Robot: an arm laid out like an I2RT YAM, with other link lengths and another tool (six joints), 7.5 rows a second.
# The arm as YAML. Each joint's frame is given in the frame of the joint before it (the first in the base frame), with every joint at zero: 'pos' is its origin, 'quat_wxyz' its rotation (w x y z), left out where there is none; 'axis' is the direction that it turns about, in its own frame. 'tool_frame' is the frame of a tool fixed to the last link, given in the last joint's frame.
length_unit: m
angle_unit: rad
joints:
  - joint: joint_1
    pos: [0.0, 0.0, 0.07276]
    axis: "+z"
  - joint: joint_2
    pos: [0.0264, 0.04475, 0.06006]
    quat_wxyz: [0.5, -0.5, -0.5, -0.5]
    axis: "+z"
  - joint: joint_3
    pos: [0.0, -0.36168, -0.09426]
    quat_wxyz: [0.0, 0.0, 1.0, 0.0]
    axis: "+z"
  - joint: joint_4
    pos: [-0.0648, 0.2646, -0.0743]
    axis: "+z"
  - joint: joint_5
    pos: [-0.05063, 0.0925, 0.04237]
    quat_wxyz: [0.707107, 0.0, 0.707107, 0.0]
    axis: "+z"
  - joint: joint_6
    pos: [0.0, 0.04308, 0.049]
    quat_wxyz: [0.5, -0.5, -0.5, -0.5]
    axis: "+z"
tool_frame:
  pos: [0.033, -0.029, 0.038]
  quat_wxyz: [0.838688, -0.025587, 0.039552, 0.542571]
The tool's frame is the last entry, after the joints.
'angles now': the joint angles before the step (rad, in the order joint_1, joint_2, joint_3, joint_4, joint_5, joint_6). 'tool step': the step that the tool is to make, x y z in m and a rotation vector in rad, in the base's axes. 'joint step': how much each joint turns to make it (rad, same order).
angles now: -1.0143 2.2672 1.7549 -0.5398 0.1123 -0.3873
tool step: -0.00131 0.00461 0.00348 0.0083 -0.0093 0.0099
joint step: 0.0003 -0.0173 -0.0164 -0.0028 -0.0154 -0.0023
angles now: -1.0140 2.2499 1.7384 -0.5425 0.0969 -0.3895
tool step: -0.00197 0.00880 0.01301 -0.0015 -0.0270 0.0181
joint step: 0.0016 -0.0443 -0.0323 0.0038 -0.0274 -0.0032
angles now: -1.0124 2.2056 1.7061 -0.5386 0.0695 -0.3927
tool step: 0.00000 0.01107 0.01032 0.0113 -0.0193 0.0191
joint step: 0.0068 -0.0382 -0.0258 -0.0117 -0.0255 0.0008
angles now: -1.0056 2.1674 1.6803 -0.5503 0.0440 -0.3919
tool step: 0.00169 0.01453 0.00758 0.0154 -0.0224 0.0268
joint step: 0.0121 -0.0417 -0.0395 -0.0030 -0.0309 0.0012
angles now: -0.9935 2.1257 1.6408 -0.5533 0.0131 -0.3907
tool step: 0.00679 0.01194 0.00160 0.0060 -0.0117 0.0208
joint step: 0.0204 -0.0227 -0.0312 0.0099 -0.0115 0.0063
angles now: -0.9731 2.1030 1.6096 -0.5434 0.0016 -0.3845
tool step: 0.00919 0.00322 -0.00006 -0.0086 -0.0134 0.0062
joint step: 0.0167 -0.0001 -0.0036 0.0182 0.0002 0.0122
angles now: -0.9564 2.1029 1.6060 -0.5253 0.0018 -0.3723
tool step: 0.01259 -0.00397 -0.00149 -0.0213 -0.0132 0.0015
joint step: 0.0152 0.0202 0.0213 0.0238 0.0087 0.0107
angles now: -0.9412 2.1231 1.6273 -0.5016 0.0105 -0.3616
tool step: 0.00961 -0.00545 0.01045 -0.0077 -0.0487 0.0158
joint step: 0.0025 0.0052 0.0427 -0.0025 -0.0363 0.0084
